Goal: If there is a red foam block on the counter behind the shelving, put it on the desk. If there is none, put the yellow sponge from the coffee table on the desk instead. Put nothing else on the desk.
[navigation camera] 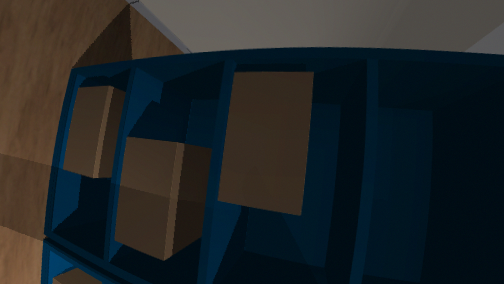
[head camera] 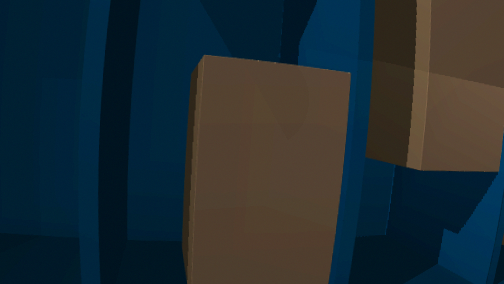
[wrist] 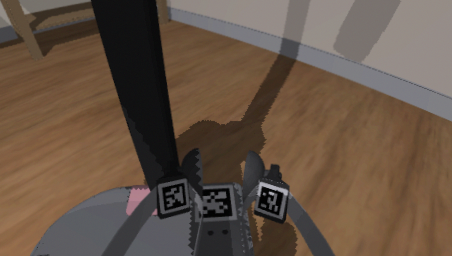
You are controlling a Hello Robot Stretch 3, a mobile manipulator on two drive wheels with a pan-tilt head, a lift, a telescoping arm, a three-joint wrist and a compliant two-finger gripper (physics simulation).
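Frame: origin at the robot's base, x ahead, y left, z up, level; millimetres.
Seen in the pictures: gripper, fingertip midpoint: (wrist: 223, 167).
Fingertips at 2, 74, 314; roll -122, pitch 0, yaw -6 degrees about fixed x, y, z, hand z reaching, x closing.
A point is followed by its place in that frame, as x, y, z.
The blue shelving (head camera: 90, 150) {464, -381, 1430} (navigation camera: 371, 125) {548, -301, 1432} fills most of the head and navigation views, which show it turned on its side. My gripper (wrist: 223, 167) {2, 74, 314} is open and empty in the wrist view, above the wooden floor and beside the robot's base. Its two dark fingertips stand apart, with nothing between them. The red foam block, the counter, the yellow sponge and the desk do not show in these views. The coffee table cannot be identified for certain.
Brown boxes (head camera: 270, 165) {488, -386, 1134} (navigation camera: 267, 140) {514, -361, 1135} stand in the shelving. The black mast (wrist: 137, 75) {-64, 116, 378} rises left of the gripper. Light wooden furniture legs (wrist: 26, 37) {-919, 1088, 124} stand at the wrist view's top left. A pale wall (wrist: 390, 45) {752, 740, 200} with a grey baseboard (wrist: 340, 67) {633, 847, 42} runs along the right.
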